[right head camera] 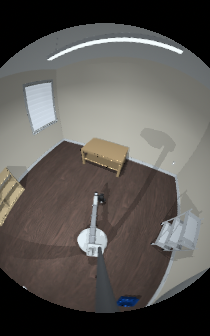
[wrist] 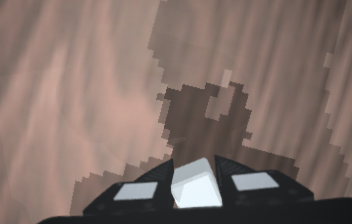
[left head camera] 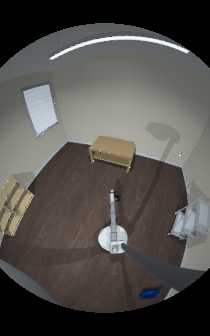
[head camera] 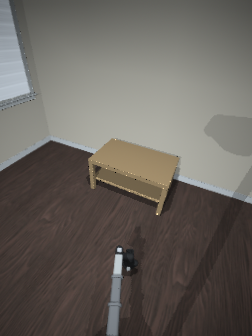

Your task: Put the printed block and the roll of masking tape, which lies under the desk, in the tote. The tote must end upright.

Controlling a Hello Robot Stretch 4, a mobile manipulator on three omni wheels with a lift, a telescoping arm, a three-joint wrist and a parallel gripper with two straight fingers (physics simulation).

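Places are measured from the robot's base along level axes (x up, y left, z back), in metres.
Pixels of known places: gripper, fingertip midpoint: [right head camera: 100, 201] [wrist: 195, 172] [left head camera: 115, 198] [head camera: 128, 268].
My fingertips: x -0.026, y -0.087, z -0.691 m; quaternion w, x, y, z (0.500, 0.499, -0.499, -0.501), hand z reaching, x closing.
Note:
Ahead of a thing's pixels: the offset from my fingertips to its top centre. "spot": to the spot under its first point.
The printed block {dx +0.033, dy +0.000, dz +0.005 m} [head camera: 128, 269] [wrist: 199, 187] is a small white block at the bottom middle of the wrist view. My gripper [head camera: 129, 263] [wrist: 195, 172] points down over the floor with its black fingers against both sides of the block, shut on it. The wooden desk {spot: dx +0.447, dy -0.005, dz -0.977 m} [head camera: 135, 159] [left head camera: 114, 145] [right head camera: 105, 149] stands beyond the gripper against the back wall, with a low shelf under its top. The masking tape does not show in these views. A blue container, which looks like the tote [left head camera: 149, 293] [right head camera: 128, 301], sits on the floor behind the robot base.
A wooden shelf unit [left head camera: 20, 212] [right head camera: 11, 201] stands at the left wall. A light grey cart {spot: dx +0.128, dy -1.050, dz +0.693 m} [left head camera: 176, 223] [right head camera: 161, 233] stands at the right wall. My extended arm [head camera: 114, 297] reaches forward from the round base [left head camera: 105, 239] [right head camera: 85, 241]. A window [left head camera: 41, 110] is at the left.

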